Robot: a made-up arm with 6 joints.
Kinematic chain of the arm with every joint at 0, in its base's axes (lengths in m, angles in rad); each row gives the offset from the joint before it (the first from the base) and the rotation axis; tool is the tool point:
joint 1: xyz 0 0 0.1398 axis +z
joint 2: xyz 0 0.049 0 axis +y
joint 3: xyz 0 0 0.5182 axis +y
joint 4: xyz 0 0 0.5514 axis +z
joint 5: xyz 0 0 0 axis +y
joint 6: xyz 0 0 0.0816 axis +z
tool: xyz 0 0 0
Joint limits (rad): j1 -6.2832..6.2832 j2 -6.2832..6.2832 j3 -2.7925..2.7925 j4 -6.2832..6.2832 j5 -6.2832..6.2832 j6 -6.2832..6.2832
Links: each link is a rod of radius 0.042 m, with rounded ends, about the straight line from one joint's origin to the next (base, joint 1, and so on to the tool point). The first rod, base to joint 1, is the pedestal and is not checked.
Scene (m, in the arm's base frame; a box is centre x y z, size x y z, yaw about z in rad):
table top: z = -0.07
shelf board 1: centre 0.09 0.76 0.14 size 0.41 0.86 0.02 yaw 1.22
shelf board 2: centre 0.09 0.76 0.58 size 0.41 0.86 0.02 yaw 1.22
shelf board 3: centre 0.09 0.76 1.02 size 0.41 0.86 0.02 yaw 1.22
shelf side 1: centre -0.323 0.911 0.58 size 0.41 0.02 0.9 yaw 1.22
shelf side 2: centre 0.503 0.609 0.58 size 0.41 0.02 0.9 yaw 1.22
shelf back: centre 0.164 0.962 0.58 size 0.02 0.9 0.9 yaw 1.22
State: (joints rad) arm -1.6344 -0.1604 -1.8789 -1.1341 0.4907 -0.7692
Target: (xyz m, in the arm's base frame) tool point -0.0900 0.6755 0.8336
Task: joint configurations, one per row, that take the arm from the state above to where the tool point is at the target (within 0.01 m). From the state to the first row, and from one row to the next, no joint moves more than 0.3 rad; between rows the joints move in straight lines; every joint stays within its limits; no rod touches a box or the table.
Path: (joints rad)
1: -1.5710 0.0379 -2.0718 -1.1498 0.5222 -0.7692
2: -1.5076 0.2361 -2.2648 -1.1655 0.5538 -0.7692
3: -1.3962 0.2322 -2.0151 -1.1546 0.5523 -0.7692
4: -1.2848 0.2282 -1.7654 -1.1436 0.5508 -0.7692
5: -1.1735 0.2243 -1.5157 -1.1327 0.5494 -0.7692
6: -1.2941 0.0305 -1.3269 -1.1152 0.5099 -0.7692
7: -1.4148 -0.1632 -1.1380 -1.0978 0.4704 -0.7692

